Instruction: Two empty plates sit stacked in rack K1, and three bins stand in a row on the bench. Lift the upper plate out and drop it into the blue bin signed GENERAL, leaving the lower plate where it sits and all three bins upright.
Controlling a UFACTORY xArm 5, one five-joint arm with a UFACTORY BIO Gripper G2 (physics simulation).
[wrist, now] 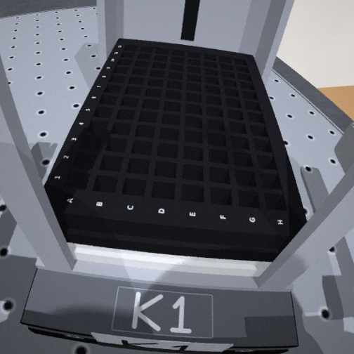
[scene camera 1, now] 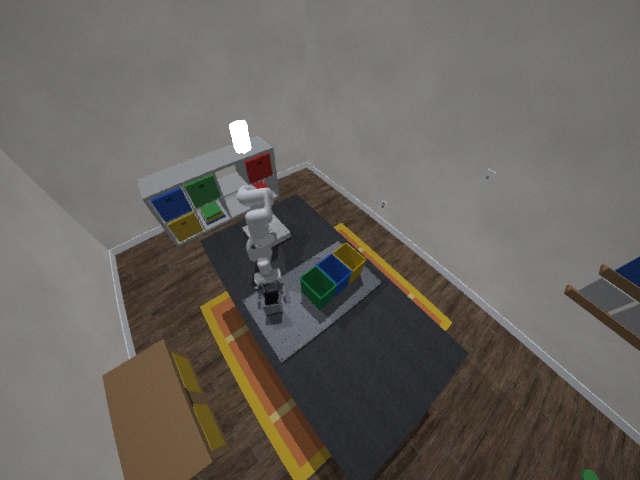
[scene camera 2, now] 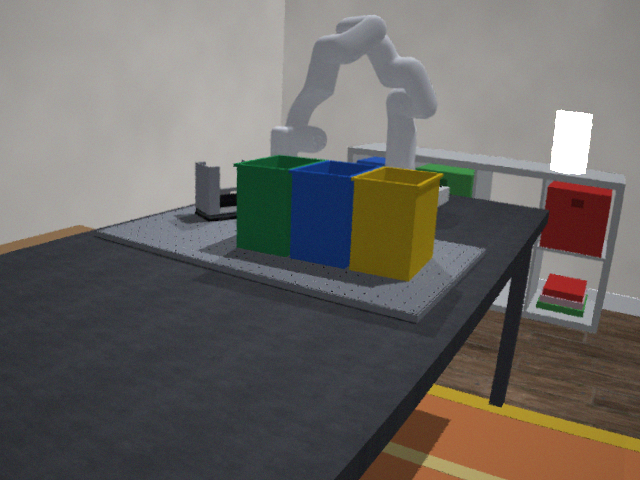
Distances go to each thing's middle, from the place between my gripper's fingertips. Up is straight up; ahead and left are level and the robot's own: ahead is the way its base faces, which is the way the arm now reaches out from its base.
Now: the black well plate [wrist: 176, 150] 1 cm ahead of my hand and 1 cm below it. Also, from my hand: blue bin [scene camera 2: 322, 193]: 6 cm ahead, 40 cm to the left, 4 cm above; then green bin [scene camera 2: 264, 186]: 9 cm ahead, 27 cm to the left, 4 cm above; then white plate [wrist: 142, 259]: 1 cm ahead, 2 cm below.
